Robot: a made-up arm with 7 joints. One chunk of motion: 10 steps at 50 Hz.
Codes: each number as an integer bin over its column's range. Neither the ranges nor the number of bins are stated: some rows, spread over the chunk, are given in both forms.
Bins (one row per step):
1: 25 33 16 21 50 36 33
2: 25 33 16 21 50 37 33
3: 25 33 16 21 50 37 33
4: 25 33 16 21 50 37 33
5: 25 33 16 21 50 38 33
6: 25 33 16 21 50 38 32
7: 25 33 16 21 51 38 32
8: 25 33 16 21 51 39 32
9: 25 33 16 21 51 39 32
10: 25 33 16 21 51 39 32
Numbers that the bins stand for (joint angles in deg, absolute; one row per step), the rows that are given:
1: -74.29 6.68 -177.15 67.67 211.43 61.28 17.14
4: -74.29 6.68 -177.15 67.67 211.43 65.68 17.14
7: -74.29 6.68 -177.15 67.67 222.86 70.08 5.71
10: -74.29 6.68 -177.15 67.67 222.86 74.47 5.71
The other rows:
2: -74.29 6.68 -177.15 67.67 211.43 65.68 17.14
3: -74.29 6.68 -177.15 67.67 211.43 65.68 17.14
5: -74.29 6.68 -177.15 67.67 211.43 70.08 17.14
6: -74.29 6.68 -177.15 67.67 211.43 70.08 5.71
8: -74.29 6.68 -177.15 67.67 222.86 74.47 5.71
9: -74.29 6.68 -177.15 67.67 222.86 74.47 5.71

